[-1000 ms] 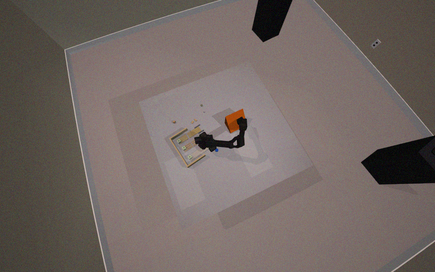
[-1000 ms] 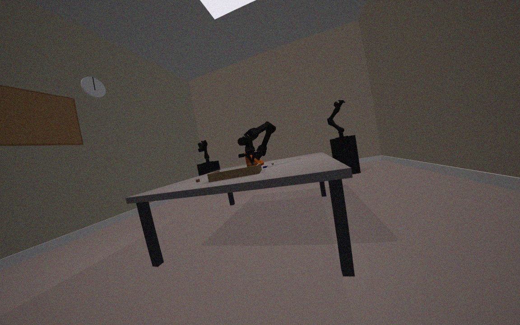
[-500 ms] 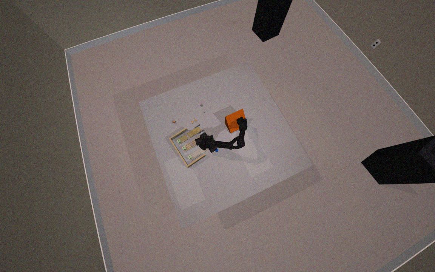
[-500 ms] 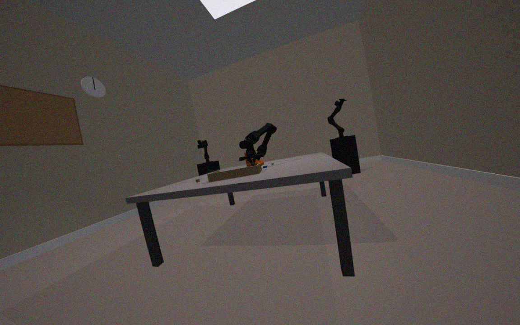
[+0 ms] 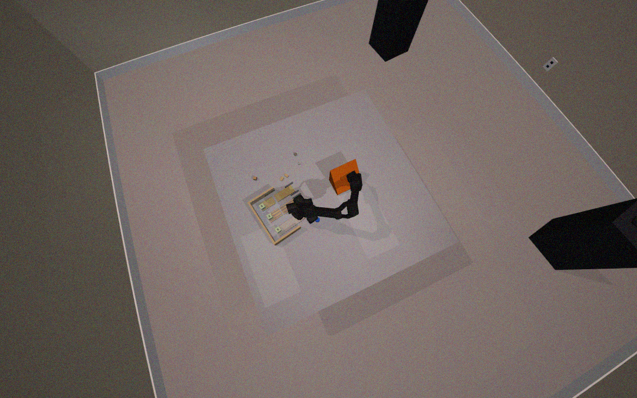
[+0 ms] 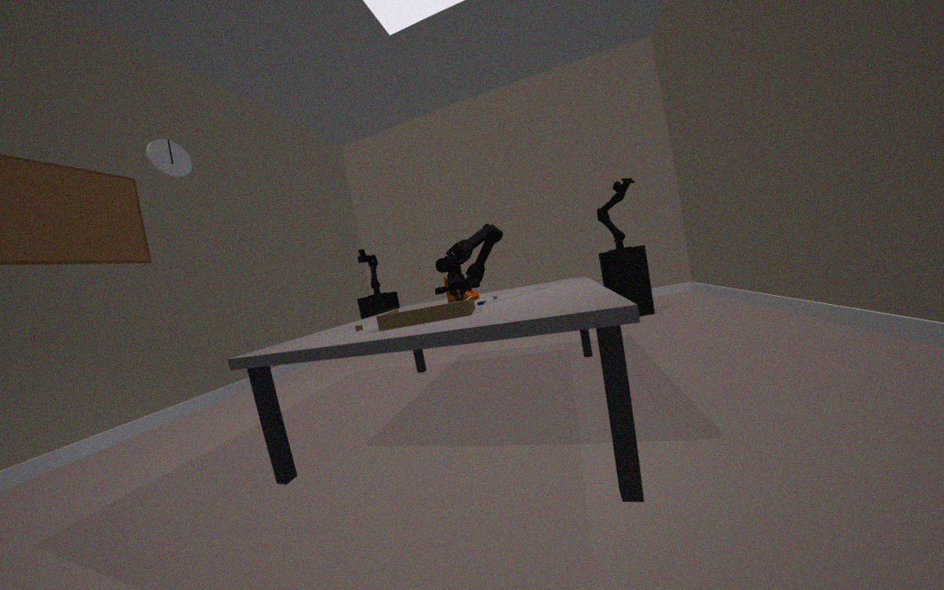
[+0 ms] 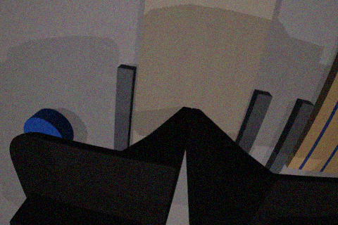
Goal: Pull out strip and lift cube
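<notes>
The blue disc is 4 cm behind my gripper tip and 8 cm to the left of it.
</notes>
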